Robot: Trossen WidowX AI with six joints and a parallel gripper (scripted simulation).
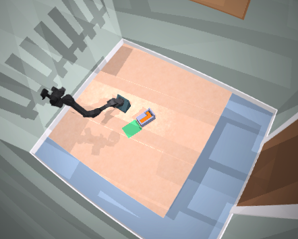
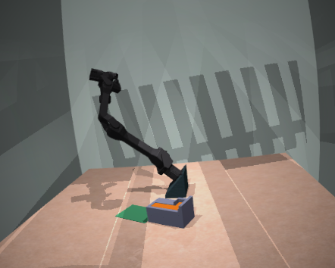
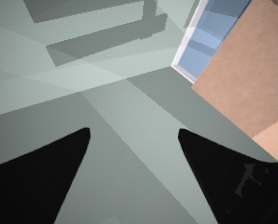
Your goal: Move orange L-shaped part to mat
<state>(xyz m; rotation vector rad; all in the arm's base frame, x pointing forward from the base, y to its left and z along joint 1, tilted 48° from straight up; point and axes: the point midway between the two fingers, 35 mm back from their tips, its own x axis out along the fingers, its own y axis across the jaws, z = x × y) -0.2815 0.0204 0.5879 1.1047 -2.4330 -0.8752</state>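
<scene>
The orange L-shaped part lies 58 cm ahead of my gripper tip, 45 cm to the left of it and 42 cm below it. Also, from my gripper tip: green mat (52 cm ahead, 48 cm below, 30 cm to the left).
</scene>
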